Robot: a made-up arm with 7 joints.
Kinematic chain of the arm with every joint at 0, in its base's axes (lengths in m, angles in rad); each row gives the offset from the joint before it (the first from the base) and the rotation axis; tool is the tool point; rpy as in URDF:
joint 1: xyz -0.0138 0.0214 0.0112 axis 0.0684 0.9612 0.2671
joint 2: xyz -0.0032 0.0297 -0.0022 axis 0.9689 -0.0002 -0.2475
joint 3: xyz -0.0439 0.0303 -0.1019 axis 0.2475 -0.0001 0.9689
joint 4: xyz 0.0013 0.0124 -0.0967 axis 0.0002 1 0
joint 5: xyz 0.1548 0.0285 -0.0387 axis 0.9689 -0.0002 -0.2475
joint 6: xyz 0.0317 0.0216 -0.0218 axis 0.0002 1 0
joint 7: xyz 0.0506 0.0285 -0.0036 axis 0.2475 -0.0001 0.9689
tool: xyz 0.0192 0.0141 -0.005 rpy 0 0 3.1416
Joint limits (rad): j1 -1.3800..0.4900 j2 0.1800..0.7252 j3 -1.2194..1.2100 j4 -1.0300..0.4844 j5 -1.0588..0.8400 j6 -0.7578..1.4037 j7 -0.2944..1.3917
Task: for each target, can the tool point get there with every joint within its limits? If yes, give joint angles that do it. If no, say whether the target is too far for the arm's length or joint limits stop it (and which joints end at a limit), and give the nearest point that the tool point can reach.
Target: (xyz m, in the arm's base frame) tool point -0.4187 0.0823 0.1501
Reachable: no: joint limits stop it (at a limit: joint 2, joint 3, joint 4, joint 5) | nearest point -0.1222 0.1842 0.0922 | short by 0.319 m
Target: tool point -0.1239 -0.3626 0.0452
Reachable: no: joint limits stop it (at a limit: joint 1, joint 2, joint 3, joint 5, joint 7) | nearest point 0.0460 -0.1607 0.0353 | short by 0.264 m
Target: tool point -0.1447 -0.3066 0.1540
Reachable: no: joint limits stop it (at a limit: joint 1, joint 2, joint 3, joint 5, joint 7) | nearest point 0.0227 -0.1323 0.0631 | short by 0.258 m
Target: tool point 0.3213 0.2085 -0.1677
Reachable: yes | joints -0.5368 0.2593 0.0014 0.2354 -0.7396 -0.3337 0.2010
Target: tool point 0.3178 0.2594 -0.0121
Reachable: yes | joints -0.7218 0.5630 0.0016 0.0964 0.0921 0.8023 0.7882
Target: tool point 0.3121 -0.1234 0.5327
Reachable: no: too far | nearest point 0.2429 -0.0185 0.2023 | short by 0.353 m
